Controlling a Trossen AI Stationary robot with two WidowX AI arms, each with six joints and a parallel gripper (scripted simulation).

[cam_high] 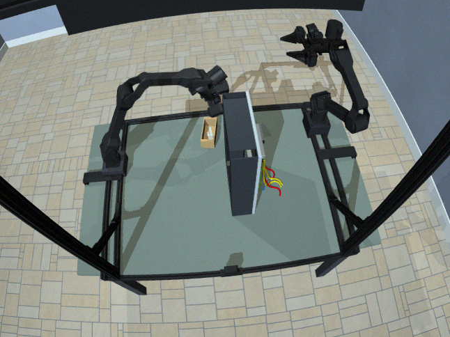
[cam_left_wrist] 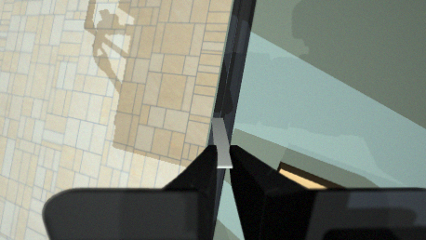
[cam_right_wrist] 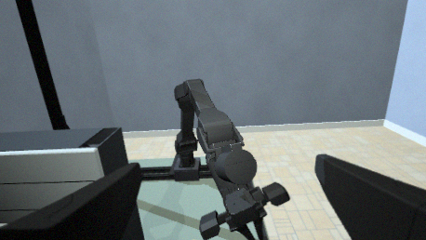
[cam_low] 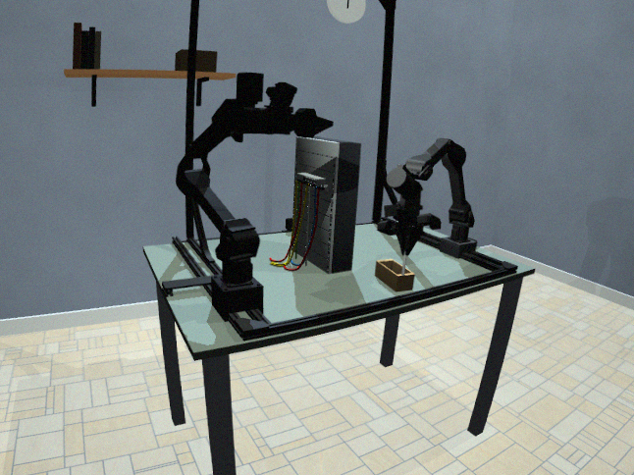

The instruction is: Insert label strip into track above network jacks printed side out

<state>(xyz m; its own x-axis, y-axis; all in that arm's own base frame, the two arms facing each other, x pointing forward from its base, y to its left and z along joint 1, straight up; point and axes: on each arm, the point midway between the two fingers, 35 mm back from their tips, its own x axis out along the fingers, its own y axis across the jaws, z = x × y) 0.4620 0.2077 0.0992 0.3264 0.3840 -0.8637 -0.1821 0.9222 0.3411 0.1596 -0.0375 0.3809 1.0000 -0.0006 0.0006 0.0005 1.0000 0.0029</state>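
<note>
The blue-white label strip lies 50 mm below my left hand, 20 mm to the right of it and 20 mm ahead of it. Also, from my left hand: box (140 mm below, 80 mm behind, 50 mm to the left).
</note>
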